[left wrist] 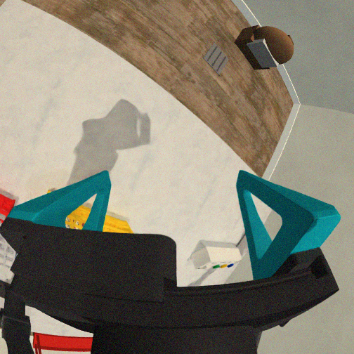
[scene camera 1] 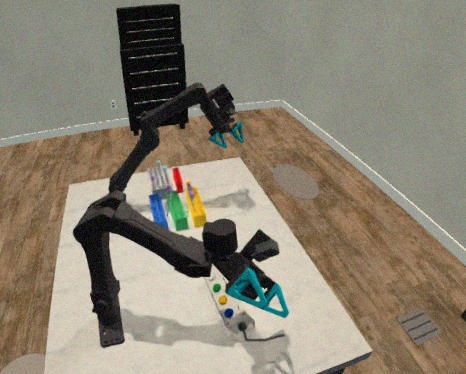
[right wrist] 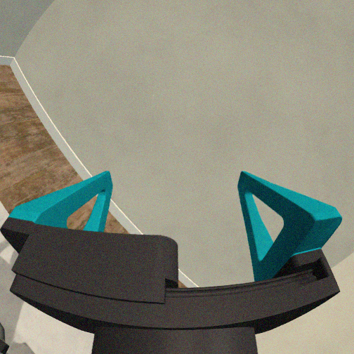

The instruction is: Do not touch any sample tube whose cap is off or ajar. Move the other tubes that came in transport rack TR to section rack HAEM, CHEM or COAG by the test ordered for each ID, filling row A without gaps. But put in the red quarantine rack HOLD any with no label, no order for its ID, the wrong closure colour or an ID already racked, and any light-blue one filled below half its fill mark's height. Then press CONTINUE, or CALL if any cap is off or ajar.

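Frame: origin at the left arm's base, x ahead, y left, z up, level; millimetres.
Seen in the pictures: left gripper, between the fingertips: (scene camera 1: 234,145); right gripper, between the fingertips: (scene camera 1: 276,311); right arm's base, origin of its link: (scene camera 1: 109,318).
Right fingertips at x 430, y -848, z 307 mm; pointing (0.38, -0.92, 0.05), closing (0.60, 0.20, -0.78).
Observation:
Pixels of each thing's top centre, then the offset from my right fingertips to it. "*": a spot on its surface instead.
- pale transport rack TR, centre of its top: (scene camera 1: 159,177) 232 mm back, 977 mm left, 250 mm down
- blue rack, centre of its top: (scene camera 1: 157,207) 246 mm back, 745 mm left, 250 mm down
- green rack, centre of its top: (scene camera 1: 175,204) 170 mm back, 752 mm left, 250 mm down
- yellow rack, centre of its top: (scene camera 1: 195,200) 89 mm back, 760 mm left, 250 mm down
- white button panel, centre of its top: (scene camera 1: 227,287) 52 mm back, 265 mm left, 223 mm down
- dark bent rod, a spot on its surface: (scene camera 1: 263,339) * 24 mm ahead, 116 mm left, 300 mm down
The pale transport rack TR (scene camera 1: 160,190) holds several upright tubes (scene camera 1: 159,172) at the far left of the table; caps and labels are too small to read. The red rack HOLD (scene camera 1: 178,181) (left wrist: 5,205) stands beside it. Nearer are a blue rack (scene camera 1: 158,211), a green rack (scene camera 1: 178,215) and a yellow rack (scene camera 1: 197,209) (left wrist: 112,222); purple-capped tubes show at the green and yellow racks. My left gripper (scene camera 1: 233,143) (left wrist: 173,177) is open and empty, high beyond the racks. My right gripper (scene camera 1: 276,309) (right wrist: 174,178) is open and empty, above the near right of the table.
A white button panel (scene camera 1: 234,320) (left wrist: 212,253) with green, yellow and blue buttons lies beside and below my right gripper. A dark bent rod (scene camera 1: 263,338) extends from its near end. The right arm's links stretch over the table between the racks and the panel. A red piece (left wrist: 65,343) shows at the left wrist view's bottom.

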